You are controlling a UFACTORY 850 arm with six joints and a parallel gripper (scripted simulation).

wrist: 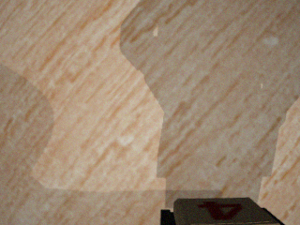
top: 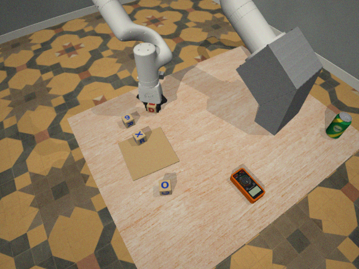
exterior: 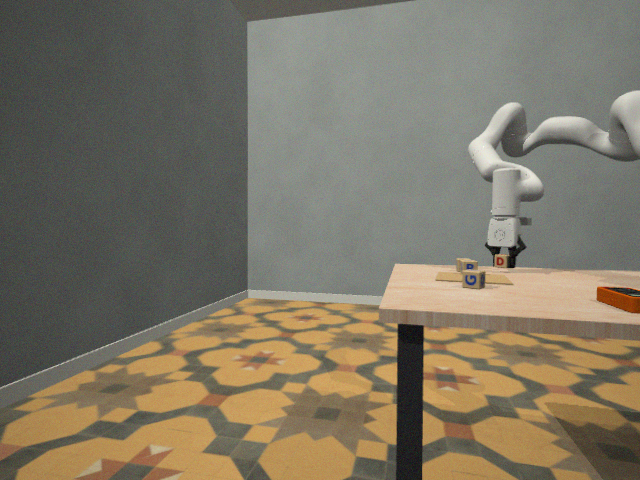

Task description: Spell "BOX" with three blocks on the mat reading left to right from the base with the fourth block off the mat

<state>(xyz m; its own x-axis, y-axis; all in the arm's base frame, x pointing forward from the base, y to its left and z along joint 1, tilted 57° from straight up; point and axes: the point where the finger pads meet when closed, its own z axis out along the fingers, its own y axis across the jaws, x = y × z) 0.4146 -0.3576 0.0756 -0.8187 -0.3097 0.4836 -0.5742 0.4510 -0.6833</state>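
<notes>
Right now my hand is 160 mm short of the tan mat, 160 mm to the right of it and 40 mm above it. Round my hand: X block 150 mm ahead, 90 mm to the left, 10 mm below; then B block right at my hand; then O block 210 mm ahead, 340 mm to the left, 20 mm below.
</notes>
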